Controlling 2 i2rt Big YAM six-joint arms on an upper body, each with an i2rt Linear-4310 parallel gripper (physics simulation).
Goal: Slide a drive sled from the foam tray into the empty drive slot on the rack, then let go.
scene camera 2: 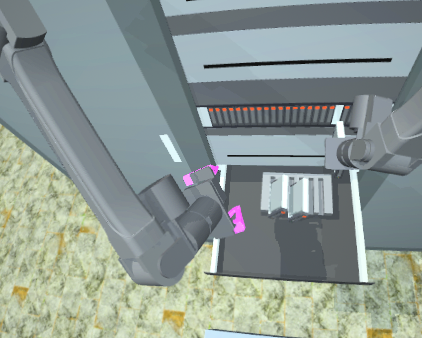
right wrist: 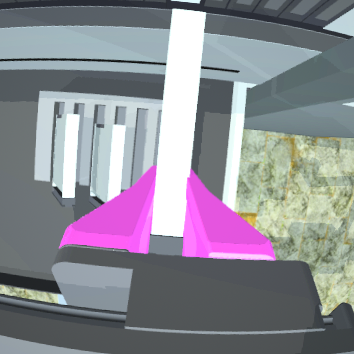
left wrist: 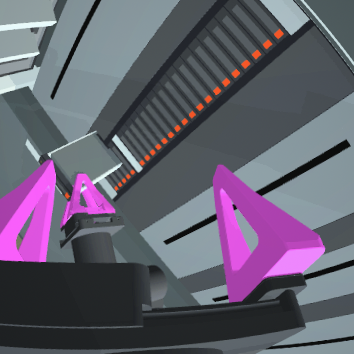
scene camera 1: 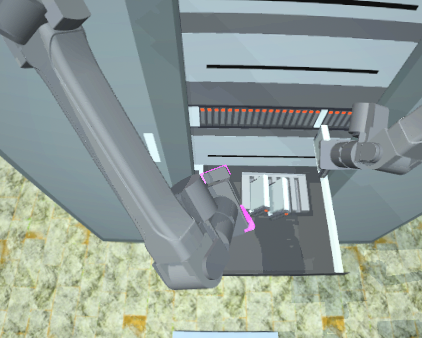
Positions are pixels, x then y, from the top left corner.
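You'd find my left gripper in scene camera 1, in scene camera 2 and also in the left wrist view (136, 169), but in the right wrist view it's out of frame. And on my left gripper, (scene camera 1: 220, 173) and (scene camera 2: 205, 173) are the same spot.
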